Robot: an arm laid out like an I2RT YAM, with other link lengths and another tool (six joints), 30 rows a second.
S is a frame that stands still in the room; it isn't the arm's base.
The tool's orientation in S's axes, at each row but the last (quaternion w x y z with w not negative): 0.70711 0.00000 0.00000 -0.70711; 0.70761 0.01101 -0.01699 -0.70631; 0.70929 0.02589 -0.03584 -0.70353; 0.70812 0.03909 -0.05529 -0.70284; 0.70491 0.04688 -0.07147 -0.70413
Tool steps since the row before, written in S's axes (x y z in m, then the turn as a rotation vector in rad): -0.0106 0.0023 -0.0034 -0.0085 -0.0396 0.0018; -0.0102 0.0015 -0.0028 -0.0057 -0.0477 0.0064; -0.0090 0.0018 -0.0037 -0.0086 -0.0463 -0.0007; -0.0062 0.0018 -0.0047 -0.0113 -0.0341 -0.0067; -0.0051 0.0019 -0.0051 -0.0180 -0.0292 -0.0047
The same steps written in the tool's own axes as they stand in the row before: -0.0023 -0.0106 -0.0034 0.0396 -0.0085 0.0018; -0.0015 -0.0103 -0.0024 0.0477 -0.0055 0.0062; -0.0019 -0.0093 -0.0029 0.0462 -0.0090 -0.0006; -0.0019 -0.0068 -0.0038 0.0339 -0.0124 -0.0059; -0.0021 -0.0059 -0.0041 0.0291 -0.0186 -0.0026
